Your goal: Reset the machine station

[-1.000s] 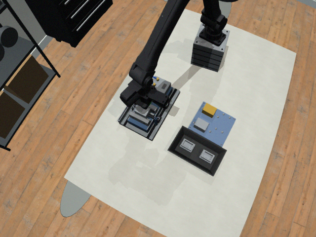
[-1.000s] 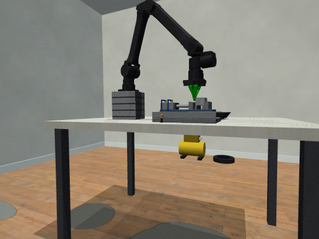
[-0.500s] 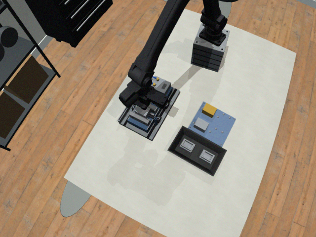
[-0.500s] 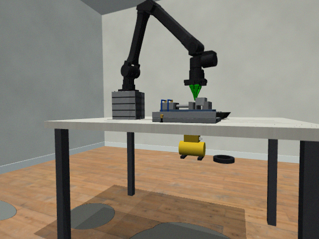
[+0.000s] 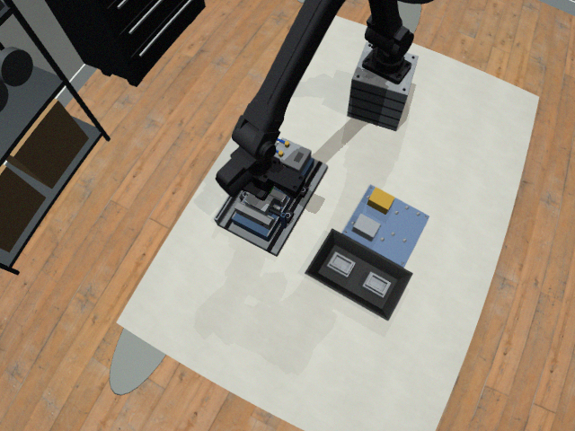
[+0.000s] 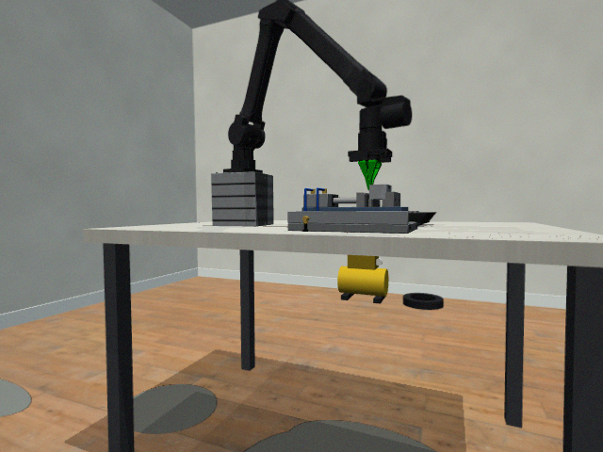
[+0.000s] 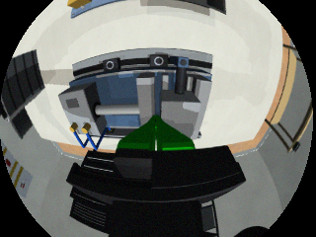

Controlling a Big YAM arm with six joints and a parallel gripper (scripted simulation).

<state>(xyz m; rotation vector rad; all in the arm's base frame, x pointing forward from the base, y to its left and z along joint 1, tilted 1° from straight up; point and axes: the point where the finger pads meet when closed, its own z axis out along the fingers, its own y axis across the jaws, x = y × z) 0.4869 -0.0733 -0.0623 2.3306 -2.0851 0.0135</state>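
The hose-end block lies 130 mm behind my hand, 30 mm below it and 10 mm to the right of it. Round my hand: yellow brass blank 250 mm to the left, 190 mm behind, 90 mm below.
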